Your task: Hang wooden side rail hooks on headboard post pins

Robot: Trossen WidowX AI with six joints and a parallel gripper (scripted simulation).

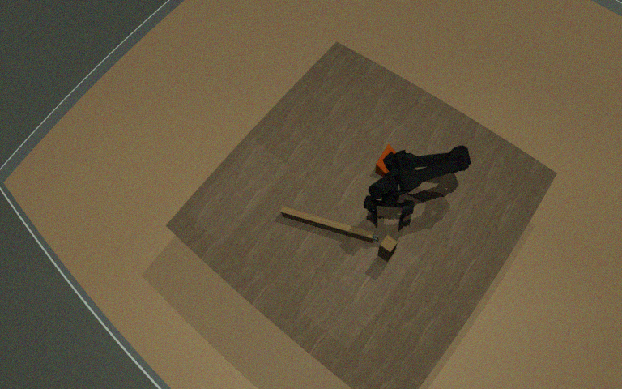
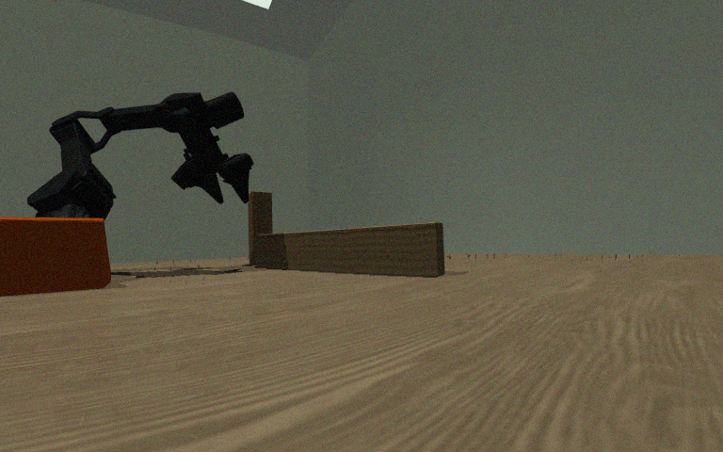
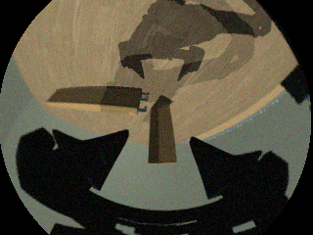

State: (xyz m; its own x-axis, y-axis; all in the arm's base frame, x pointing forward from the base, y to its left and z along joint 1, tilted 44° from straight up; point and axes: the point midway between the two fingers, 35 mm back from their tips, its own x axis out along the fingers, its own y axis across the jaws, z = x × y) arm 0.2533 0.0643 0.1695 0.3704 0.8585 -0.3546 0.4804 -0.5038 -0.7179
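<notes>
Right now my gripper tip is 7 cm short of the headboard post, 6 cm to the right of it and 6 cm above it.
</notes>
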